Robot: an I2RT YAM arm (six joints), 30 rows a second.
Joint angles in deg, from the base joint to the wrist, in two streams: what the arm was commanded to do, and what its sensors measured. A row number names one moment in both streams.
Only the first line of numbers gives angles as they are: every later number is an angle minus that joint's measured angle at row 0.
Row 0, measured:
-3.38, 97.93, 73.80, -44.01, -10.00, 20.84
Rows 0 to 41, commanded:
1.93, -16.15, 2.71, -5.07, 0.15, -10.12
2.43, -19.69, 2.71, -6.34, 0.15, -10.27
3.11, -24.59, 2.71, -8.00, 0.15, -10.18
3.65, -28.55, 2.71, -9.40, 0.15, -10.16
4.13, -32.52, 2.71, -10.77, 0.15, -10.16
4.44, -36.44, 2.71, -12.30, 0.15, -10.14
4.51, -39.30, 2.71, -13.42, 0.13, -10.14
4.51, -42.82, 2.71, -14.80, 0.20, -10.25
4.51, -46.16, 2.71, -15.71, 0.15, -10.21
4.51, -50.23, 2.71, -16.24, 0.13, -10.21
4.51, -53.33, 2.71, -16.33, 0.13, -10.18
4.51, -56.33, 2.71, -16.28, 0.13, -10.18
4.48, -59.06, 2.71, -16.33, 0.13, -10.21
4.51, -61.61, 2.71, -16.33, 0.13, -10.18
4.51, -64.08, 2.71, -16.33, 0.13, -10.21
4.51, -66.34, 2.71, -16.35, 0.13, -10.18
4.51, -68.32, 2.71, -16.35, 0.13, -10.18
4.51, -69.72, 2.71, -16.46, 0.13, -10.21
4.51, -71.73, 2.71, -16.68, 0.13, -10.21
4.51, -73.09, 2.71, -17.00, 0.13, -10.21
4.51, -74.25, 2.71, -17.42, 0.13, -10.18
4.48, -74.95, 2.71, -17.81, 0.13, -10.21
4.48, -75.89, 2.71, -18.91, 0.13, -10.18
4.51, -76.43, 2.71, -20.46, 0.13, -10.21
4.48, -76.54, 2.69, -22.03, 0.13, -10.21
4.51, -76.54, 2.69, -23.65, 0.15, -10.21
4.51, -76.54, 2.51, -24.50, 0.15, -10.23
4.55, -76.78, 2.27, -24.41, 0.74, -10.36
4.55, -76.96, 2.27, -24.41, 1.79, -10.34
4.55, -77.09, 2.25, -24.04, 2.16, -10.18
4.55, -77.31, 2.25, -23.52, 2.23, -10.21
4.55, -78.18, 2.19, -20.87, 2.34, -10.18
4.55, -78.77, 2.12, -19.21, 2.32, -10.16
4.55, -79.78, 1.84, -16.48, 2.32, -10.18
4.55, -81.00, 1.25, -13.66, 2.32, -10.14
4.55, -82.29, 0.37, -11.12, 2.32, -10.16
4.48, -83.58, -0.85, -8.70, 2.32, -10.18
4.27, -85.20, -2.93, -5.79, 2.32, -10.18
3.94, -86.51, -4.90, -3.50, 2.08, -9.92
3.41, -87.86, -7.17, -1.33, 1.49, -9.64
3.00, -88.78, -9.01, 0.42, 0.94, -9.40
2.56, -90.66, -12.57, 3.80, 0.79, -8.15
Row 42, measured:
3.96, -86.53, -4.72, -0.96, 1.29, -9.22
